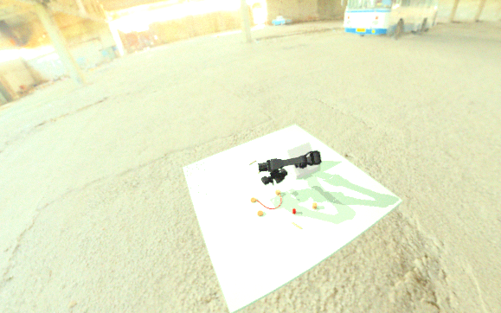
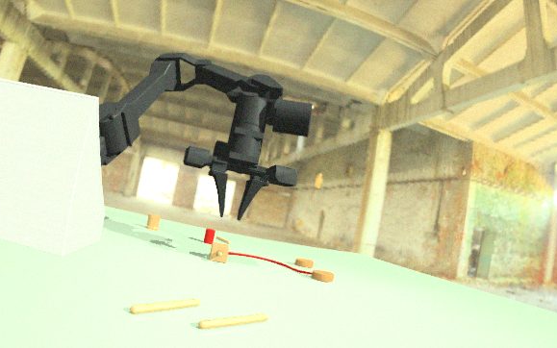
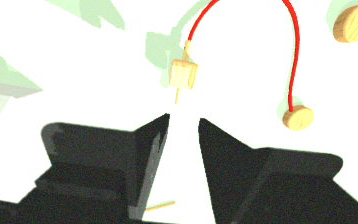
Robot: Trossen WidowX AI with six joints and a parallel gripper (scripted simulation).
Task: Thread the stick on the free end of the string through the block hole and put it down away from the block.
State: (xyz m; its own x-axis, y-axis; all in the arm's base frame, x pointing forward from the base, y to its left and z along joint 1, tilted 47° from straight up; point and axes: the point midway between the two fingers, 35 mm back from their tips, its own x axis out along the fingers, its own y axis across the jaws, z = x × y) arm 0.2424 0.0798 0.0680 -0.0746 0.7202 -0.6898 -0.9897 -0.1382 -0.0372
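Right now the wooden block is 6 cm below my gripper tip, 3 cm to the left of it and 1 cm behind it. Round my gripper tip: thin wooden stick: 6 cm below, 4 cm to the left, 1 cm behind; then red cylinder: 22 cm to the left, 6 cm below, 4 cm behind; then round wooden button: 18 cm ahead, 7 cm below, 1 cm to the left.
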